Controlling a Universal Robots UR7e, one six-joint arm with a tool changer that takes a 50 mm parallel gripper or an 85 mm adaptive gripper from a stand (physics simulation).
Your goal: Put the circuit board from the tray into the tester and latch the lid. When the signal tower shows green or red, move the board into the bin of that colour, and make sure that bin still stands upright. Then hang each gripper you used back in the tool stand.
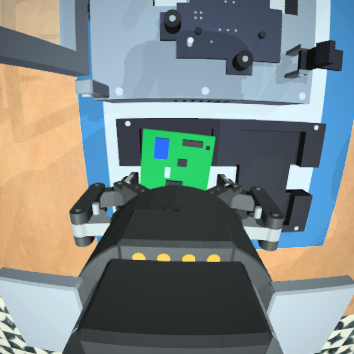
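Places are measured from the arm's base along level axes (x ahead, y left, z up), in centimetres.
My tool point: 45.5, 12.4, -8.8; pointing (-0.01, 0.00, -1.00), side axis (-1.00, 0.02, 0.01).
Behind a point stands the place of what it marks, as x, y, z.
The green circuit board [192,160] @[43.8, 9.9, -25.9] lies slightly turned on the dark tray [260,127] @[37.0, 6.5, -26.0], over its left part; its near edge is hidden behind the gripper body. My gripper [178,180] is open, with one finger out to each side of the board's near part, apart from it. The grey tester [150,82] @[47.5, 2.8, -22.8] is beyond the tray, with a dark board nest [227,42] @[41.7, 0.0, -21.9] on top that has two black round posts and small pins. The tester's lid [37,47] @[52.0, 2.0, -15.5] shows as a grey frame swung out to the left. A black latch [325,56] @[36.1, 1.3, -18.5] stands at the tester's right side.
A blue and white base [92,145] @[55.2, 8.7, -28.6] lies under the tester and the tray. A grey hinge block [92,88] @[50.9, 3.6, -19.4] sticks out at the tester's left front corner. Raised dark blocks [299,207] @[30.9, 15.5, -26.0] stand at the tray's right side. The signal tower, the bins and the tool stand do not show.
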